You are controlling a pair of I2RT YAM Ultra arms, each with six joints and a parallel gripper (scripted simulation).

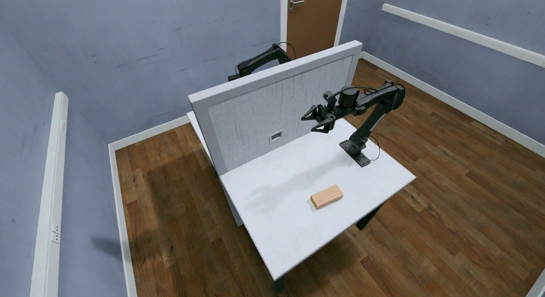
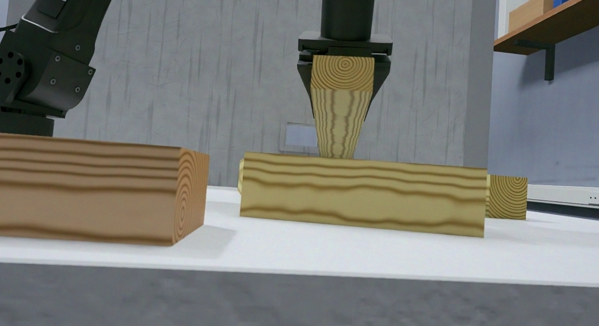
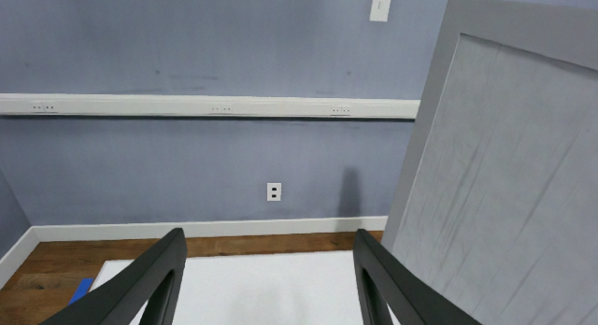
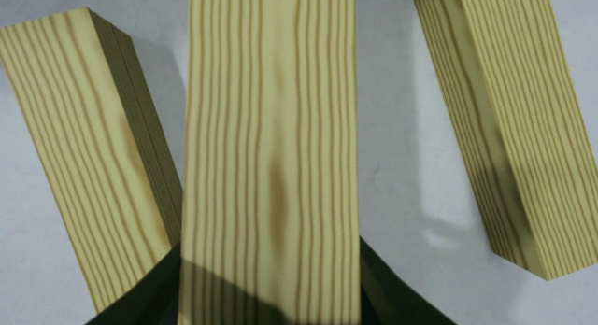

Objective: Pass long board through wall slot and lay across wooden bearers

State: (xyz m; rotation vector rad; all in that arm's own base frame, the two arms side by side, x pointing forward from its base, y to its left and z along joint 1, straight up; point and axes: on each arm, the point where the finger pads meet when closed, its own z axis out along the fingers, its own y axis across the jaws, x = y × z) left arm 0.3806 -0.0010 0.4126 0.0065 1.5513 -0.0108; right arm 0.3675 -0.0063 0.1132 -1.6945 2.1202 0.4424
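Now: right hand 4 cm to the right of the long pale board, 1 cm short of it and 1 cm above it. Round my right hand: brown offcut (70 cm to the left, 9 cm below, 3 cm behind); then pale wooden bearer (16 cm ahead, 9 cm below, 4 cm to the left).
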